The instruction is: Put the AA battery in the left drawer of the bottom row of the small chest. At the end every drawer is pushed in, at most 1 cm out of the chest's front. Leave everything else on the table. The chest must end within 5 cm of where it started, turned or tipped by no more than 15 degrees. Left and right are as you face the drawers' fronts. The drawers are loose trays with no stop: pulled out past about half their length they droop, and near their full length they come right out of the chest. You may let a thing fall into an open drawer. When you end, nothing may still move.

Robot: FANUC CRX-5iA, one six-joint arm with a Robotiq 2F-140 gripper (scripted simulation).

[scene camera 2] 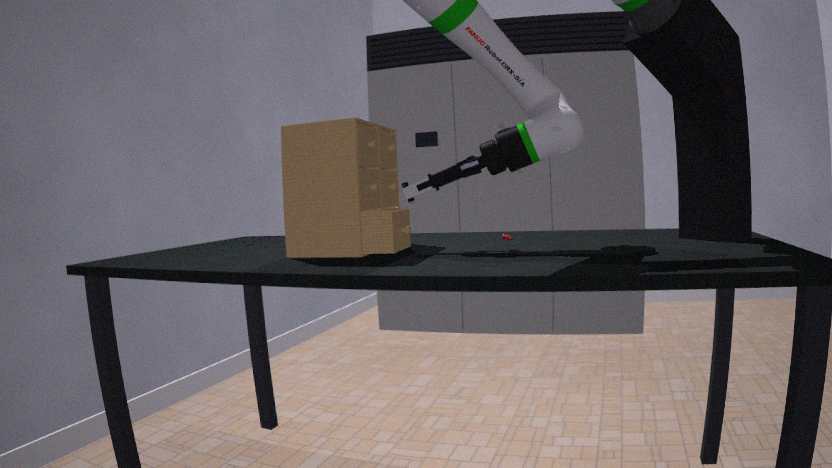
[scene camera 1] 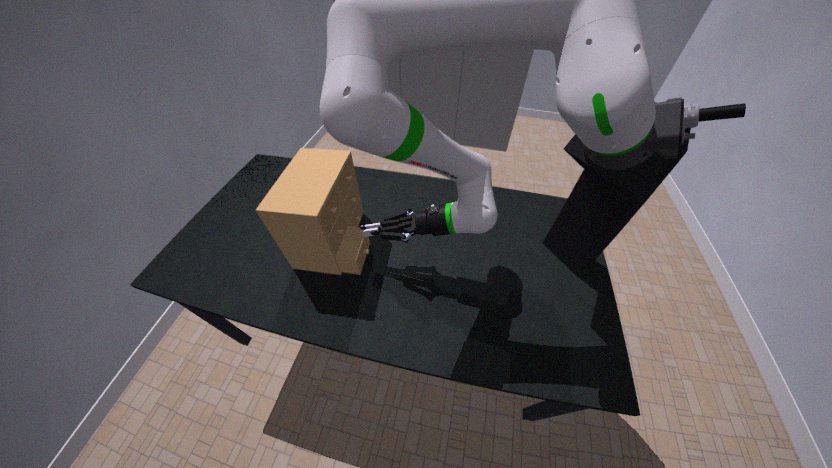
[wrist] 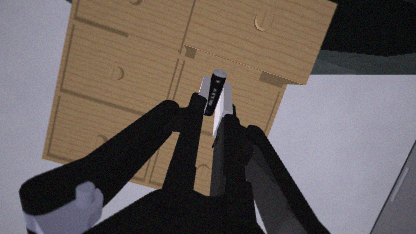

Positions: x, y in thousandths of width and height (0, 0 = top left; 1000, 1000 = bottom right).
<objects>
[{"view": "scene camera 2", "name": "gripper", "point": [487, 416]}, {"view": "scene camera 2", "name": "wooden chest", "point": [385, 377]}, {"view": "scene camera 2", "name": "drawer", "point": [460, 499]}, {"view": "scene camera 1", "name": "wooden chest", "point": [349, 450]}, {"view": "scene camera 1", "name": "drawer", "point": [415, 550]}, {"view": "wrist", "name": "gripper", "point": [513, 387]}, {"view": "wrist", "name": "drawer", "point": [669, 212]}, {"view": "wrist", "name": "drawer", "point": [242, 284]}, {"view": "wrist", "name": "drawer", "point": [612, 442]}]
</objects>
